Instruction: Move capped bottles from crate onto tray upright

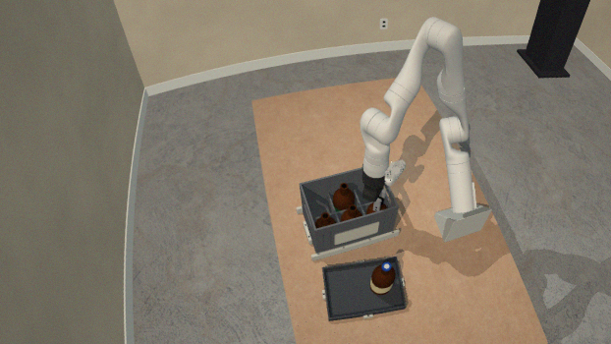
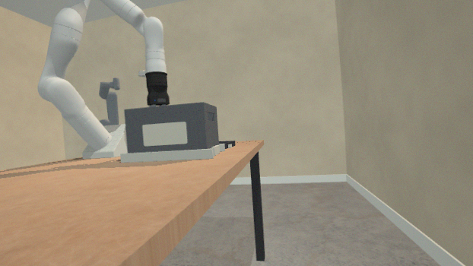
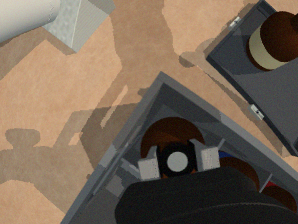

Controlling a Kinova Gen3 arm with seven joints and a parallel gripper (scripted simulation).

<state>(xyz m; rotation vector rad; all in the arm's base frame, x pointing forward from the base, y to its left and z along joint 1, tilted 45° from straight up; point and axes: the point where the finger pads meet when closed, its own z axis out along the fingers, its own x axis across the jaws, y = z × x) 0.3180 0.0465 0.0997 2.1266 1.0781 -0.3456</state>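
My hand is 90 mm short of the crate, 60 mm above it and 30 mm to the left of it. Round my hand: dark tray: 230 mm to the left, 130 mm below, 80 mm ahead.
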